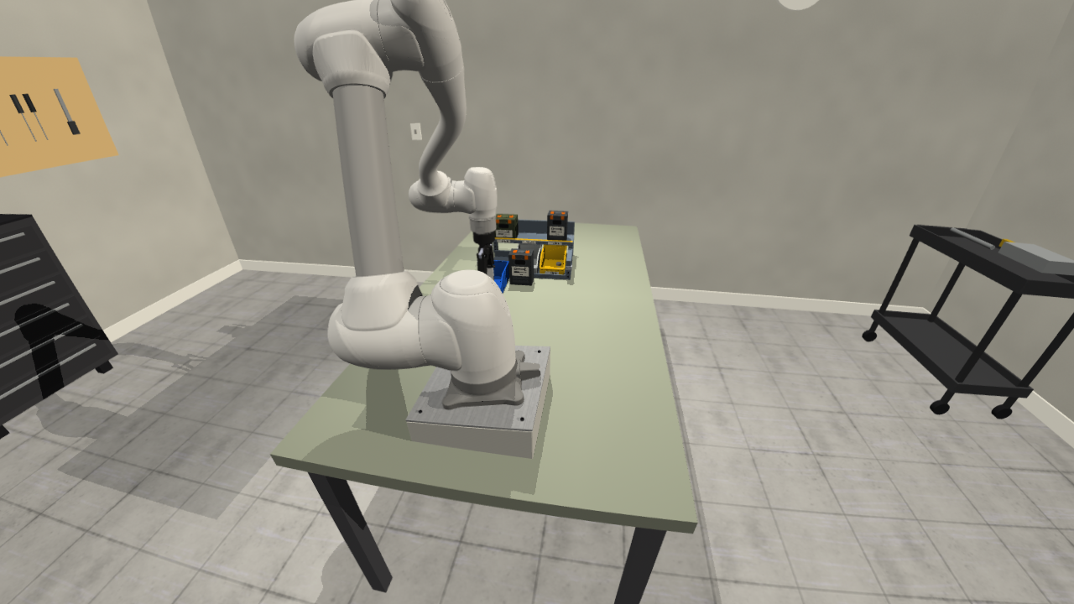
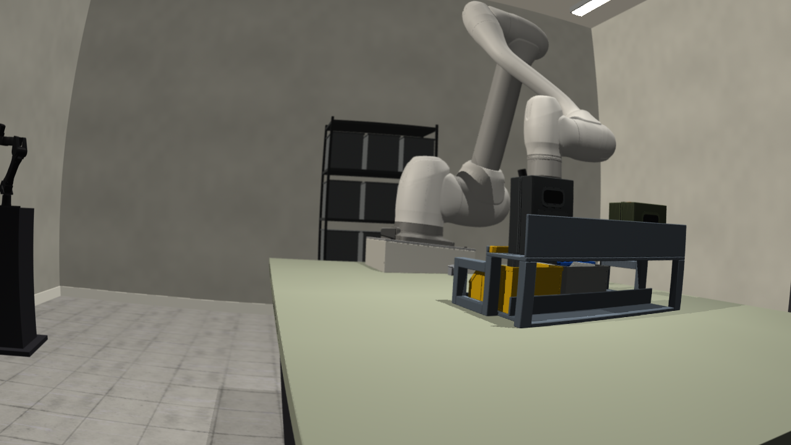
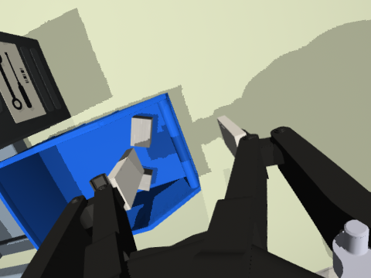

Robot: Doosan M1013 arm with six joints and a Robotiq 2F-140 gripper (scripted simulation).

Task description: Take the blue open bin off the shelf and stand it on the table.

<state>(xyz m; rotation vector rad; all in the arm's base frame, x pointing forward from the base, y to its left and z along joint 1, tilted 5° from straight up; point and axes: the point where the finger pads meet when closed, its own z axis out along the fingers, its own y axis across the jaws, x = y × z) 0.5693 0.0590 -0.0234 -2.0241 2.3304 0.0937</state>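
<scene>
Now: hand 8 cm short of the blue open bin, 2 cm above it and 1 cm to the left of it. Round my hand: yellow bin: 26 cm to the right, 24 cm ahead, 1 cm below; then grey bin: 25 cm ahead, 15 cm to the right, 1 cm below.
</scene>
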